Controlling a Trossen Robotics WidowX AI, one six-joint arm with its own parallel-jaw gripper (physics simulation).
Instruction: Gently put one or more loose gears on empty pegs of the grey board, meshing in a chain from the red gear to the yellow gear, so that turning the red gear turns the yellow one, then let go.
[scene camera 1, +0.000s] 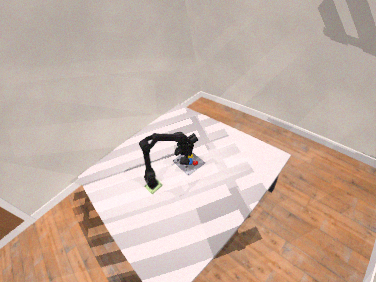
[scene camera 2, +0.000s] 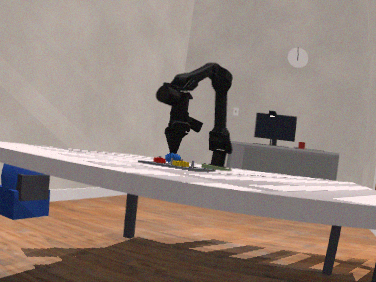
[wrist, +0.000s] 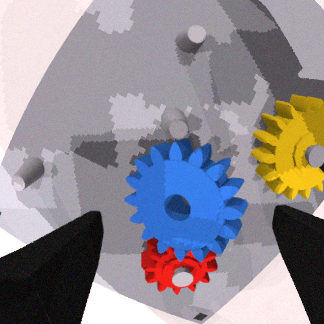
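Where they show: gripper, between the fingertips: (scene camera 1: 189, 160) (scene camera 2: 173, 154) (wrist: 189, 220); arm's base, origin of its link: (scene camera 1: 153, 184) (scene camera 2: 217, 166).
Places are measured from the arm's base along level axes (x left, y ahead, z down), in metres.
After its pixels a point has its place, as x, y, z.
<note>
The grey board (scene camera 1: 189, 171) {-0.142, 0.250, 0.005} (scene camera 2: 200, 169) {0.022, 0.375, 0.007} (wrist: 125, 75) {-0.054, 0.271, 0.005} lies on the table. The red gear (scene camera 1: 195, 163) {-0.141, 0.327, -0.010} (scene camera 2: 159, 160) {-0.125, 0.354, -0.003} (wrist: 172, 269) {-0.131, 0.330, -0.012} and the yellow gear (scene camera 2: 180, 163) {-0.041, 0.389, -0.004} (wrist: 286, 150) {-0.052, 0.351, -0.010} sit on its pegs. The blue gear (scene camera 2: 173, 157) {-0.085, 0.332, -0.018} (wrist: 200, 182) {-0.078, 0.314, -0.025} stands higher and partly covers the red gear in the wrist view. No peg tip sticks out of its dark hole. Bare pegs show at the upper middle (wrist: 197, 35) {-0.028, 0.290, -0.016}, by the blue gear's edge (wrist: 178, 128) {-0.064, 0.299, -0.016} and at the left (wrist: 21, 181) {-0.112, 0.246, -0.016}. My gripper (scene camera 2: 173, 151) {-0.092, 0.316, -0.029} (wrist: 189, 220) {-0.092, 0.316, -0.029} is open and low, its fingers apart on either side of the blue gear, holding nothing.
The arm's green base plate (scene camera 1: 154, 187) {-0.029, -0.011, -0.006} (scene camera 2: 220, 167) {0.025, 0.053, 0.002} is on the white table (scene camera 1: 165, 215) {-0.241, -0.110, 0.013} (scene camera 2: 280, 194) {0.287, 0.853, 0.013}, a short way from the board. Behind the table stand a grey cabinet (scene camera 2: 300, 162) and a monitor (scene camera 2: 276, 128). A blue bin (scene camera 2: 22, 202) is at the left.
</note>
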